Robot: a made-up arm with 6 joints.
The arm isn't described. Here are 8 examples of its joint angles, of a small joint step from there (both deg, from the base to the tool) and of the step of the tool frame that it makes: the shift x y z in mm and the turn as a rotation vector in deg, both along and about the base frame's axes.
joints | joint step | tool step
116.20 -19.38 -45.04 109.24 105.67 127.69 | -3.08 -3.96 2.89 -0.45 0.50 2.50 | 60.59 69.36 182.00 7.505 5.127 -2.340
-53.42 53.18 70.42 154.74 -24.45 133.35 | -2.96 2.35 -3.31 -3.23 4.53 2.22 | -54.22 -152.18 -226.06 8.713 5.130 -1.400
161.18 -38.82 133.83 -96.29 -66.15 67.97 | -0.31 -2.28 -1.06 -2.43 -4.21 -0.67 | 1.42 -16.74 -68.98 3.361 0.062 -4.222
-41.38 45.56 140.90 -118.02 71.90 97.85 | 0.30 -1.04 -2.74 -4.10 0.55 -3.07 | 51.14 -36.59 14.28 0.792 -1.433 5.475
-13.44 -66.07 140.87 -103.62 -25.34 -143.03 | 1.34 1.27 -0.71 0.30 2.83 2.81 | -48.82 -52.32 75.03 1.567 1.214 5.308
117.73 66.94 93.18 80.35 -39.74 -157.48 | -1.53 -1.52 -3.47 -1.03 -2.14 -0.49 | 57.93 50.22 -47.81 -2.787 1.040 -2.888
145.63 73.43 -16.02 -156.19 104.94 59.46 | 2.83 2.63 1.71 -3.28 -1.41 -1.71 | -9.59 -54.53 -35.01 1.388 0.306 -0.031
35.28 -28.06 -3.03 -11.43 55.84 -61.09 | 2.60 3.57 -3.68 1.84 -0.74 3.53 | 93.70 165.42 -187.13 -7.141 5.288 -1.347
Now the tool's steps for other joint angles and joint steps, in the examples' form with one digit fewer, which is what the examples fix.
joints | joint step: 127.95 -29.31 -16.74 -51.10 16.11 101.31 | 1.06 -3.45 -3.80 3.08 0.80 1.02
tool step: -6.7 -47.0 -30.4 2.32 -3.00 -0.59
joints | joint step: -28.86 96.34 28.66 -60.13 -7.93 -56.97 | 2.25 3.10 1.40 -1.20 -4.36 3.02
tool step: -18.7 105.8 -67.3 4.34 1.52 5.39
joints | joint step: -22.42 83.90 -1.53 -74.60 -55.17 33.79 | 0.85 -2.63 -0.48 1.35 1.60 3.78
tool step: 65.2 -9.9 41.3 -3.03 -4.75 4.32
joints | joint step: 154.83 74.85 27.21 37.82 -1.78 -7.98 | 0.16 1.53 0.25 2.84 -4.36 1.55
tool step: 36.4 -12.4 -63.1 2.45 -6.36 1.65
